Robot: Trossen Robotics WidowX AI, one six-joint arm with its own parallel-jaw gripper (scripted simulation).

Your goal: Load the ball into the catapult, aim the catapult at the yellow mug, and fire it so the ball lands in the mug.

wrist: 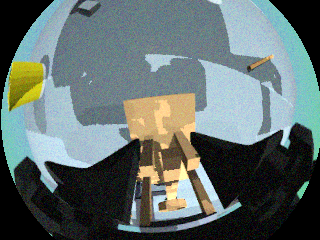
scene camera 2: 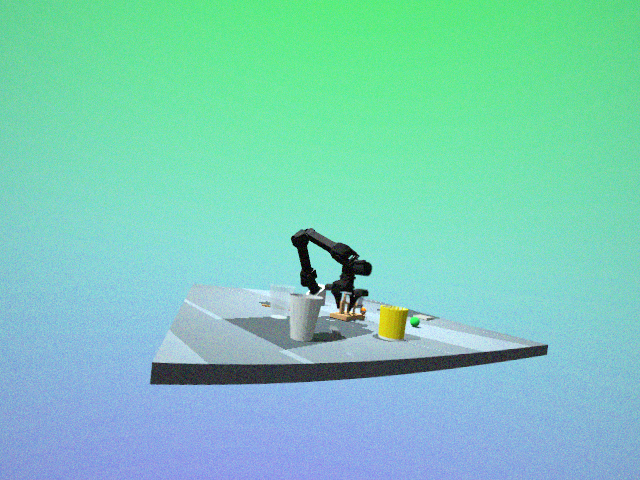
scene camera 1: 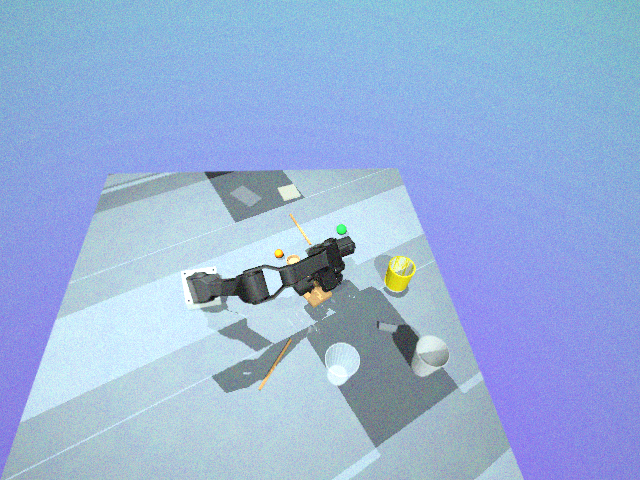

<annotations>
My gripper shows in the wrist view, in scene camera 2 and in scene camera 1 (315,288). A white cup shows in scene camera 2 and in scene camera 1; in the wrist view it is out of frame. One and the same spot on the white cup: (scene camera 1: 431,353) is (scene camera 2: 314,325). One and the same spot on my gripper: (scene camera 2: 337,295) is (wrist: 236,161).
</annotations>
